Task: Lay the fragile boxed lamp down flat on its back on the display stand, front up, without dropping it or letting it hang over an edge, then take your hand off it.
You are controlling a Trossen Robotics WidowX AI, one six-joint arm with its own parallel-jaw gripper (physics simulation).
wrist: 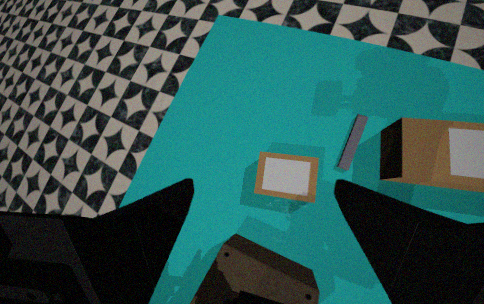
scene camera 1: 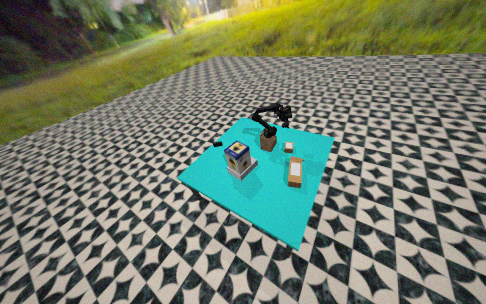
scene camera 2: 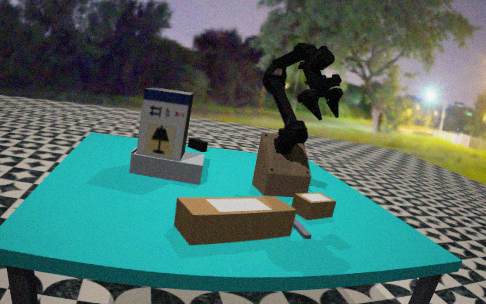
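Where they show: gripper, fingertip midpoint: [wrist: 263, 185] [scene camera 1: 288, 124] [scene camera 2: 329, 118]; arm's base, origin of the base link: [scene camera 1: 266, 134] [scene camera 2: 282, 146].
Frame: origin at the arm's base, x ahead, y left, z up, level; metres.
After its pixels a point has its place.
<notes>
The boxed lamp [scene camera 1: 238, 157] {x 0.521, y -0.045, z 0.124 m} [scene camera 2: 162, 125] {x 0.460, y -0.029, z 0.020 m}, a pale carton with a dark blue top band and lamp pictures, stands upright on the grey display stand [scene camera 1: 244, 173] {x 0.515, y -0.040, z -0.091 m} [scene camera 2: 166, 168] {x 0.428, y -0.008, z -0.130 m}. In the scene camera 2 view it is toward the stand's left end, with bare stand top to its right. Neither shows in the wrist view. My gripper [scene camera 1: 285, 125] {x -0.041, y 0.225, z 0.152 m} [scene camera 2: 328, 118] {x -0.041, y 0.225, z 0.152 m} [wrist: 263, 185] {x -0.041, y 0.225, z 0.152 m} is open and empty, fingers pointing down. It is raised high above the table on the other side of the arm's base from the lamp, well apart from it.
The turquoise table [scene camera 1: 270, 210] {x 0.720, y 0.323, z -0.171 m} [scene camera 2: 100, 225] {x 0.638, y 0.423, z -0.171 m} [wrist: 225, 100] {x -0.259, y 0.399, z -0.171 m} also holds the wooden arm base [scene camera 1: 268, 142] {x 0.062, y 0.050, z -0.049 m} [scene camera 2: 282, 182] {x 0.015, y 0.090, z -0.115 m} [wrist: 270, 265] {x -0.008, y 0.089, z -0.092 m}, a small carton [scene camera 1: 289, 146] {x -0.019, y 0.263, z -0.110 m} [scene camera 2: 314, 206] {x -0.006, y 0.307, z -0.124 m} [wrist: 286, 176] {x -0.035, y 0.253, z -0.111 m}, a long carton [scene camera 1: 295, 172] {x 0.325, y 0.414, z -0.091 m} [scene camera 2: 235, 225] {x 0.307, y 0.465, z -0.123 m} [wrist: 425, 150] {x 0.175, y 0.376, z -0.091 m} and a grey bar [scene camera 2: 302, 228] {x 0.077, y 0.400, z -0.159 m} [wrist: 353, 142] {x 0.077, y 0.378, z -0.159 m}. A black block [scene camera 1: 217, 144] {x 0.218, y -0.569, z -0.137 m} [scene camera 2: 198, 145] {x 0.204, y -0.548, z -0.144 m} is behind the stand.
</notes>
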